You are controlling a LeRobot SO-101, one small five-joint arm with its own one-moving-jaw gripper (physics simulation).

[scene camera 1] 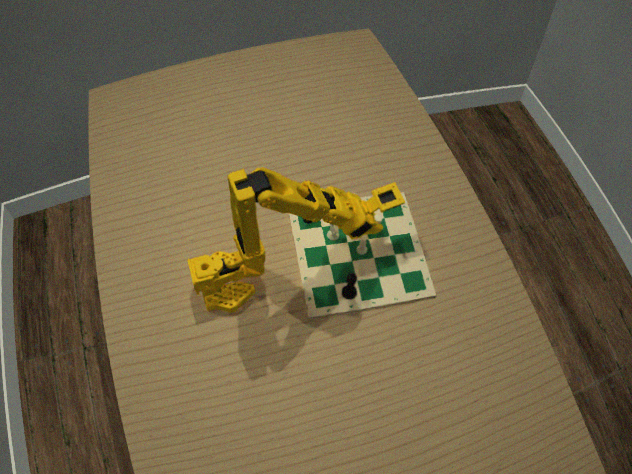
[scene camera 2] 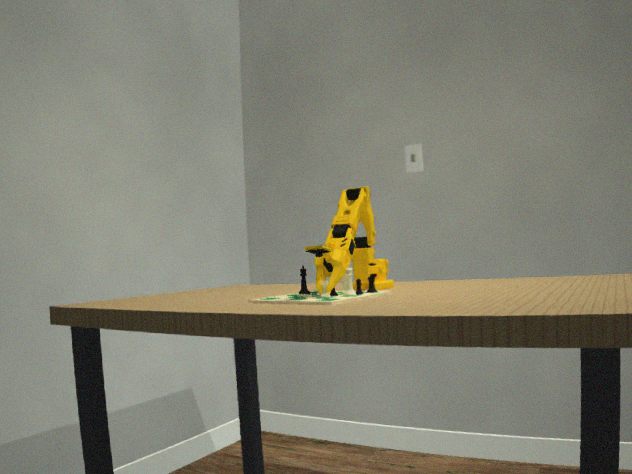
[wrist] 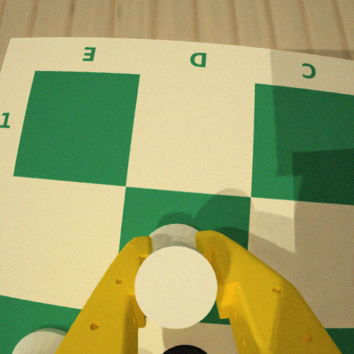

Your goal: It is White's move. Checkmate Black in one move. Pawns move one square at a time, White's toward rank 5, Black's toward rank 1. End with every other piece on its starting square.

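Frame: origin at the arm's base, x left, y back, z up, level; centimetres.
Where they show: end effector, tool point: [scene camera 1: 377, 220] [scene camera 2: 326, 290]; arm's base, origin of the base link: [scene camera 1: 236, 280].
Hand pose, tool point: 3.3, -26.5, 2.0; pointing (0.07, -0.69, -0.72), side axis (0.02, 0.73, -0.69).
Things, the pixels of their top centre, and the offset from my tool point, as dx, dy, dz. "*": a spot on its surface instead.
- board, middle of its top: [scene camera 1: 360, 250] [scene camera 2: 321, 295] -4.0, +4.5, -1.4
- tall black king, middle of its top: [scene camera 1: 352, 274] [scene camera 2: 302, 265] -11.1, +9.1, +5.0
- low black piece, middle of its top: [scene camera 2: 332, 280] -0.7, +3.8, +1.8
- dark piece, surface spot: [scene camera 1: 307, 220] * +4.1, +11.5, -0.9
The board [scene camera 1: 377, 304] [scene camera 2: 265, 300] [wrist: 165, 55] lies flat with pieces standing on it. In the wrist view a white piece with a flat round top [wrist: 176, 287] stands over green square D2. My gripper [wrist: 173, 236] [scene camera 2: 325, 291] is shut on this piece, one jaw pressing on each side, low over the board. In scene camera 1 the arm hides most of the jaws. Other white pieces [scene camera 1: 333, 233] [scene camera 1: 361, 247] stand nearer the arm. A tall black king [scene camera 2: 303, 281] stands near one board edge. Black pieces [scene camera 2: 358, 286] [scene camera 2: 371, 283] stand beyond the jaws.
In the wrist view another white piece [wrist: 42, 342] shows at the bottom left, and a black top [wrist: 185, 350] shows at the bottom middle, close behind the held piece. A low black piece [scene camera 2: 333, 292] shows beside the jaws. A dark piece [scene camera 1: 307, 220] is partly under the arm.
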